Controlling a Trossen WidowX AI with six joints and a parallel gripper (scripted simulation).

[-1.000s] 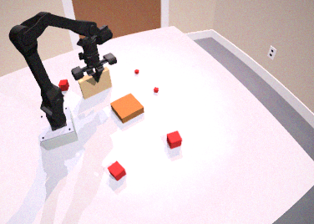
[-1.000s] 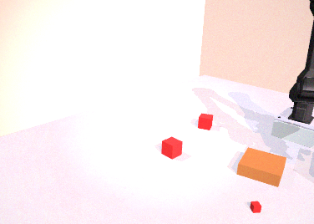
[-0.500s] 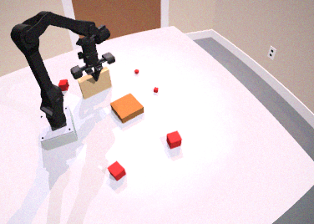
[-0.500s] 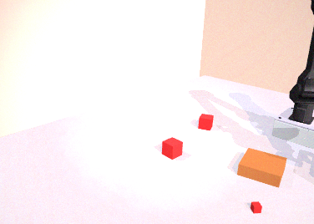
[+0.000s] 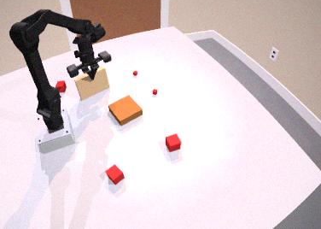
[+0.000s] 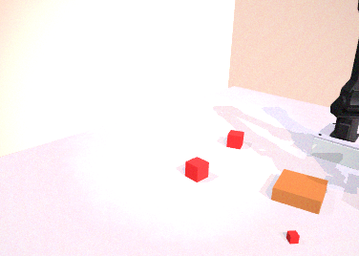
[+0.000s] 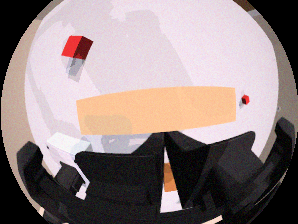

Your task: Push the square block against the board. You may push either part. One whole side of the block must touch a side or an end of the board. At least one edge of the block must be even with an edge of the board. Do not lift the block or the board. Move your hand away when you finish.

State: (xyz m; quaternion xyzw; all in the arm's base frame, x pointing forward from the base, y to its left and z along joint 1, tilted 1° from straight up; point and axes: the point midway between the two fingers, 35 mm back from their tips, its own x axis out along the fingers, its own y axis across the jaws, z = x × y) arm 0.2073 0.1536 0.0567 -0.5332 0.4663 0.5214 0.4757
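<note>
The board is 2 cm to the left of my gripper tip and 3 cm below it. Also, from my gripper tip: orange square block (7 cm ahead, 17 cm to the right, 6 cm below).
</note>
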